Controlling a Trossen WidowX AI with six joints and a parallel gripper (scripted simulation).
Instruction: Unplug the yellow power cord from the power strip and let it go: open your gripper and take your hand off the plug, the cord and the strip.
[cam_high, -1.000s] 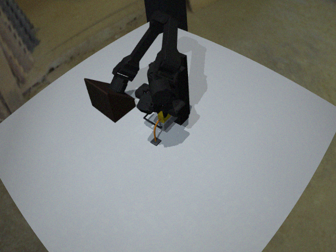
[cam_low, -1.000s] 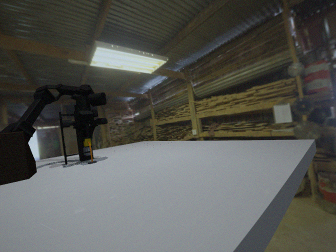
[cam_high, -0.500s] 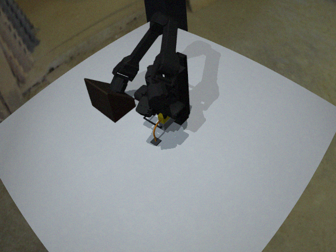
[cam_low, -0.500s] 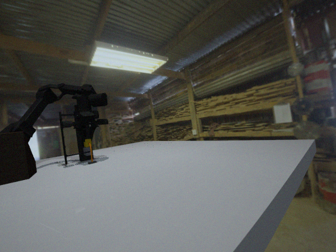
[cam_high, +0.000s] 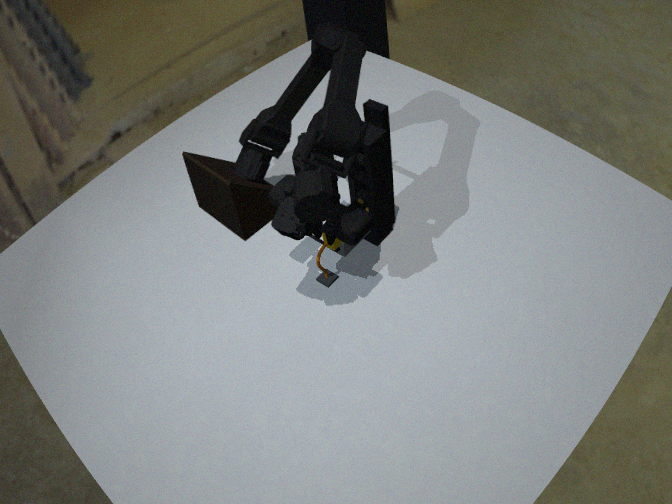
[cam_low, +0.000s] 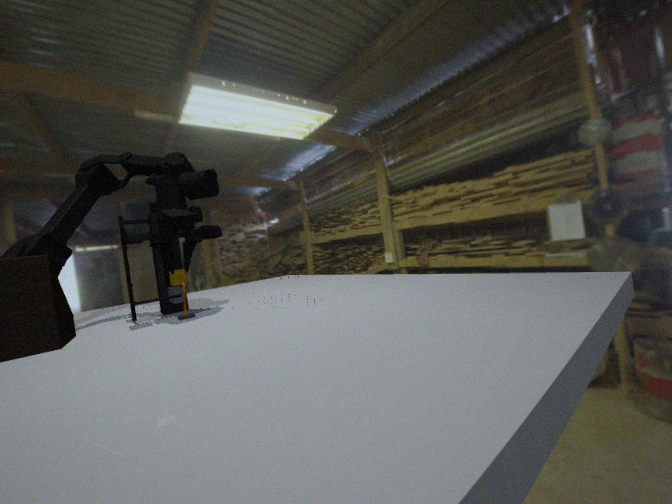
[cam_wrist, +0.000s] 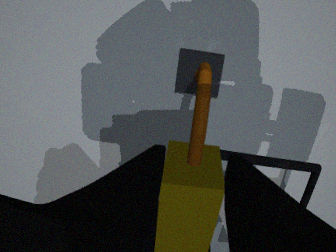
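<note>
The dark grey block is 10 mm to the right of my gripper tip and 100 mm below it.
</note>
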